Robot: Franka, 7 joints.
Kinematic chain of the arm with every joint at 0, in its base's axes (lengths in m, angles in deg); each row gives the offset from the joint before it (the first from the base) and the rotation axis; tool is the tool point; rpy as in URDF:
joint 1: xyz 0 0 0.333 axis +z
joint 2: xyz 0 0 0 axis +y
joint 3: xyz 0 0 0.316 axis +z
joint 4: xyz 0.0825 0 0 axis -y
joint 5: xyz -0.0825 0 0.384 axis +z
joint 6: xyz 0 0 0 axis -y
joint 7: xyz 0.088 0 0 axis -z
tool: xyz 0 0 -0.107 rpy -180 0 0
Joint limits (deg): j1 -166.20..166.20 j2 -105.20..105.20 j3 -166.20..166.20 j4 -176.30..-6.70 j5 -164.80..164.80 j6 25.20..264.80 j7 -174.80..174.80
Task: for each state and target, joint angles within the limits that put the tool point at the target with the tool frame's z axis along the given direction. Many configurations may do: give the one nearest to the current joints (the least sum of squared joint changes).
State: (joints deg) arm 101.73 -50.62 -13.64 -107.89 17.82 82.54 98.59
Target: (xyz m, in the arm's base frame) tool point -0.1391 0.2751 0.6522 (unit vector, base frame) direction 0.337 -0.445 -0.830
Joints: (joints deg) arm 110.91 -27.93 5.97 -109.33 -5.03 48.33 98.59
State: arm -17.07 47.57 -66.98 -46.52 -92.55 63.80 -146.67
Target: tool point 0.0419 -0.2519 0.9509 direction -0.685 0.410 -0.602
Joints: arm 10.86 7.62 -81.46 -41.98 -89.37 25.20 -146.67
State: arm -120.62 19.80 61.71 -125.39 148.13 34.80 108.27
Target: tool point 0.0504 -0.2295 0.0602 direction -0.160 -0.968 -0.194
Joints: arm -140.71 52.86 31.04 -171.95 164.80 69.70 108.27
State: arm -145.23 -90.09 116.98 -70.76 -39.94 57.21 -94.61
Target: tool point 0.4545 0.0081 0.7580 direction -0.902 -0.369 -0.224
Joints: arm -123.14 -55.60 72.83 -64.50 -39.03 41.81 -94.61
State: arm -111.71 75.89 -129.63 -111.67 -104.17 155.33 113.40
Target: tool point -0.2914 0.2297 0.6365 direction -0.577 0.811 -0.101
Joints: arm -100.30 49.51 -151.56 -137.66 -78.15 207.26 113.40
